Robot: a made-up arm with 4 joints.
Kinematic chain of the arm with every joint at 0, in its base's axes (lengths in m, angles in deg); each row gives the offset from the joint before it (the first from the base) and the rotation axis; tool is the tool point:
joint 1: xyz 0 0 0.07 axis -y
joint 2: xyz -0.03 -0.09 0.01 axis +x
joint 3: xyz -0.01 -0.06 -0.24 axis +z
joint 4: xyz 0.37 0.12 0 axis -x
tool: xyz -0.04 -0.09 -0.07
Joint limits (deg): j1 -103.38..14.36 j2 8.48..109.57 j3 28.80..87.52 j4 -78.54..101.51
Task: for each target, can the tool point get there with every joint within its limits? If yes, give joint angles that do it. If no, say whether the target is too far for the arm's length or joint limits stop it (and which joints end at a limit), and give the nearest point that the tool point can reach.
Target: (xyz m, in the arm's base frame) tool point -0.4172 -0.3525 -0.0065
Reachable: no: joint limits stop it (at a limit: joint 1, joint 2, joint 3) | nearest point -0.2897 0.0558 -0.1125 | short by 0.441 m
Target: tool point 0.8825 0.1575 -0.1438
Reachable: no: too far | nearest point 0.4110 0.1282 -0.0069 | short by 0.492 m
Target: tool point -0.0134 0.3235 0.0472
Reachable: yes | joints -47.24 44.81 75.62 -4.22
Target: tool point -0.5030 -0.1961 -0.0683
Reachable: no: joint limits stop it (at a limit: joint 1, joint 2, joint 3) | nearest point -0.3143 0.0700 -0.1009 | short by 0.328 m
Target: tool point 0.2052 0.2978 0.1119
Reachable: yes | joints -48.24 78.33 51.59 -29.46
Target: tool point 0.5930 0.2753 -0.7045
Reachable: no: too far | nearest point 0.3006 0.1579 -0.1794 | short by 0.612 m
